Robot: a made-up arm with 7 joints. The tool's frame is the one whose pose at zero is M. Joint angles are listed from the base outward.
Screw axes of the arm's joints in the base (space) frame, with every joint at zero. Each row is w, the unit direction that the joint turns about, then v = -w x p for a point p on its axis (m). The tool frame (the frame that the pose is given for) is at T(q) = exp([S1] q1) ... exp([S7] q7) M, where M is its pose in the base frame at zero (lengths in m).
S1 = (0, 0, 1, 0.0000, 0.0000, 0.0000)
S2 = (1, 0, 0, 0.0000, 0.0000, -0.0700)
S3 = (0, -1, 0, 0.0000, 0.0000, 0.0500)
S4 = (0, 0, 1, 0.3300, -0.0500, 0.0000)
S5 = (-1, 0, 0, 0.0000, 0.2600, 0.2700)
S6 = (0, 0, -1, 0.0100, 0.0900, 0.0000)
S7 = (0, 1, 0, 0.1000, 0.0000, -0.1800)
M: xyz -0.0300 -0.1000 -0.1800 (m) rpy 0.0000 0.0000 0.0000 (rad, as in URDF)
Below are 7 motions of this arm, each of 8 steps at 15 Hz.
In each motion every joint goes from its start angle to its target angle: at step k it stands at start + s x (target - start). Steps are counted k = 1, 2, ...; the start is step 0. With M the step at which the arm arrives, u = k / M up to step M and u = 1 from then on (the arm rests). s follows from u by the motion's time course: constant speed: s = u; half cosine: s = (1 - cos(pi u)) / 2; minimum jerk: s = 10 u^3 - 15 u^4 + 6 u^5.
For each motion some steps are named. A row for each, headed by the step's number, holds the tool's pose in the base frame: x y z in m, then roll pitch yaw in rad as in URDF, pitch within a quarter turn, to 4 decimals.
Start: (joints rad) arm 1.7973 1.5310 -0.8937 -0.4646 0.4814 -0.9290 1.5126
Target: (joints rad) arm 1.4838 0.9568 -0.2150 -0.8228 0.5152 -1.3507 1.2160
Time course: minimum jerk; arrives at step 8
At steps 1, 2, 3, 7, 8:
1: 0.1883 -0.1507 -0.2200 1.1775 0.4237 -1.8484
2: 0.1912 -0.1685 -0.2059 1.2100 0.4370 -1.9272
3: 0.1886 -0.2044 -0.1785 1.2634 0.4750 -2.0852
7: 0.0733 -0.3220 -0.0995 1.2604 0.7449 -2.8174
8: 0.0693 -0.3234 -0.0987 1.2544 0.7517 -2.8368

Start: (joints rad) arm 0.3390 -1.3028 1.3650 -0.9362 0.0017 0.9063 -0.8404
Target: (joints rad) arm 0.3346 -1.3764 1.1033 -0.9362 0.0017 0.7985 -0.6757
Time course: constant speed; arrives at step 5
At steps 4, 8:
4: -0.0368 -0.1406 -0.1890 2.5446 -0.8594 -2.7722
8: -0.0425 -0.1491 -0.1841 2.5764 -0.9066 -2.8356

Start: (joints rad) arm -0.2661 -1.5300 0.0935 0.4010 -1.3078 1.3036 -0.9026
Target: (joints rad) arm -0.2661 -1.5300 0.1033 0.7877 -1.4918 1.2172 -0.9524
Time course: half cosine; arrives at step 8
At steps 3, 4, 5, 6, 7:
3: 0.0915 -0.3525 0.0465 -0.7682 -0.7419 -0.7994
4: 0.1107 -0.3655 0.0363 -0.7917 -0.6636 -0.7788
5: 0.1288 -0.3781 0.0247 -0.8117 -0.5855 -0.7640
6: 0.1431 -0.3884 0.0137 -0.8269 -0.5196 -0.7552
7: 0.1522 -0.3951 0.0058 -0.8364 -0.4758 -0.7511

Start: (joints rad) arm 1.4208 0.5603 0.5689 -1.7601 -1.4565 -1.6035 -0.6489
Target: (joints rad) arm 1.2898 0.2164 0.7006 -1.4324 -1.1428 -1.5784 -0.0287
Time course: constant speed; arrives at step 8
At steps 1, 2, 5, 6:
1: -0.4993 0.1990 -0.4538 2.4661 -0.5383 -1.5088
2: -0.4594 0.2096 -0.4691 2.5028 -0.6161 -1.4615
5: -0.3379 0.2386 -0.5064 2.6139 -0.8963 -1.3685
6: -0.2969 0.2467 -0.5163 2.6555 -1.0029 -1.3587

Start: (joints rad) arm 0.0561 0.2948 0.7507 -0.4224 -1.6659 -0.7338 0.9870
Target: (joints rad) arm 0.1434 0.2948 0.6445 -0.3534 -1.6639 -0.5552 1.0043
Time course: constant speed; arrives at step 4
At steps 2, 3, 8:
2: 0.3827 0.5672 -0.4742 0.6668 -1.1188 0.9684
3: 0.3416 0.5773 -0.4876 0.7544 -1.0769 0.9588
8: 0.2998 0.5849 -0.4996 0.8337 -1.0340 0.9581

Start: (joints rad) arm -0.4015 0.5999 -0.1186 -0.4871 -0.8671 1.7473 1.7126
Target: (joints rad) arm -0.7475 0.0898 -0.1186 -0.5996 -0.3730 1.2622 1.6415
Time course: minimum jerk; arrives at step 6
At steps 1, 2, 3, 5, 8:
1: 0.1805 0.3301 -0.0166 -2.6306 0.0995 0.8032
2: 0.1839 0.3464 -0.0398 -2.7288 0.2760 0.7677
3: 0.1902 0.3687 -0.0905 -2.8750 0.5740 0.6985
5: 0.1891 0.3843 -0.1877 -3.0663 1.0562 0.5802
8: 0.1880 0.3845 -0.1951 -3.0778 1.0930 0.5723

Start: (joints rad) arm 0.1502 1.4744 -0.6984 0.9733 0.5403 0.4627 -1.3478
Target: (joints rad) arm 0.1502 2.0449 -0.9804 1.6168 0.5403 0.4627 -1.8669
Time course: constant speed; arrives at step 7
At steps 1, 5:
1: 0.1502 0.0978 0.0541 2.1934 -0.3554 -1.0390
5: 0.1714 0.1370 0.0697 2.6523 0.3510 -1.1194

